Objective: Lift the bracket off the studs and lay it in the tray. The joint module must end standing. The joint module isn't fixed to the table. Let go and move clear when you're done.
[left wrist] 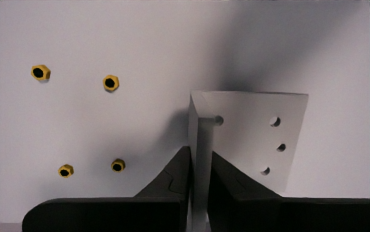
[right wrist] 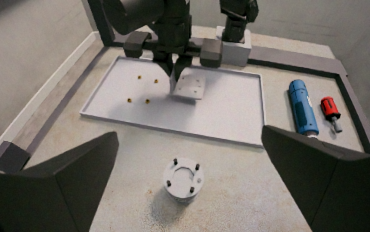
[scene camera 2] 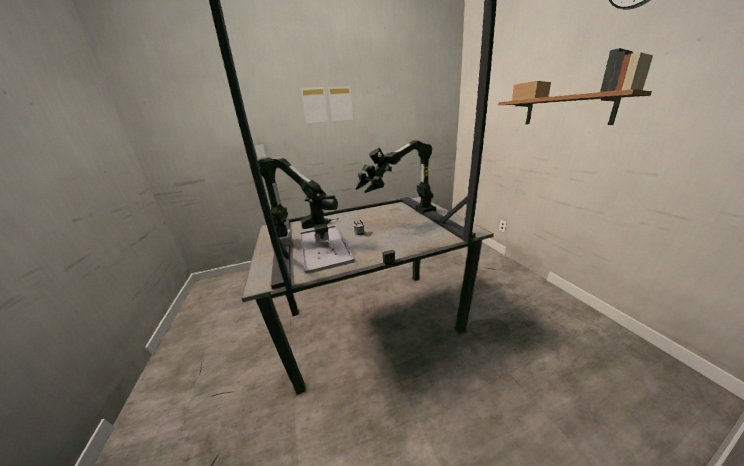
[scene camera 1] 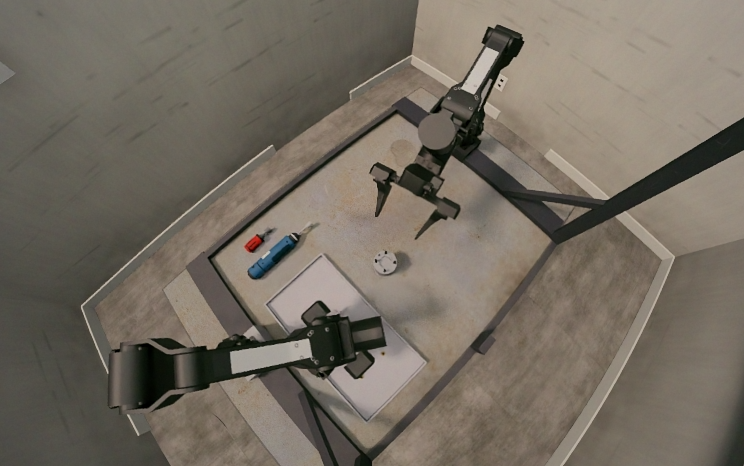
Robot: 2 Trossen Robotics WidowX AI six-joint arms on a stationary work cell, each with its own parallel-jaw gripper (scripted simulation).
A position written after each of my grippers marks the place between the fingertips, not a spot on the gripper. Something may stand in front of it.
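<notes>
A white L-shaped bracket [left wrist: 244, 137] is visible to me, and the right wrist view has the bracket too [right wrist: 187, 84]. I can also see a blue screwdriver [scene camera 1: 285, 245], which appears in the right wrist view as well [right wrist: 306, 123], while in the left wrist view the screwdriver is out of frame. Then there is a flat white tray [scene camera 1: 390, 373]; I find the tray again in the left wrist view [left wrist: 71, 118], the right wrist view [right wrist: 232, 110] and scene camera 2 [scene camera 2: 328, 259]. As for my own grippers, I see the left gripper [scene camera 1: 342, 336] and the right gripper [scene camera 1: 395, 227].
</notes>
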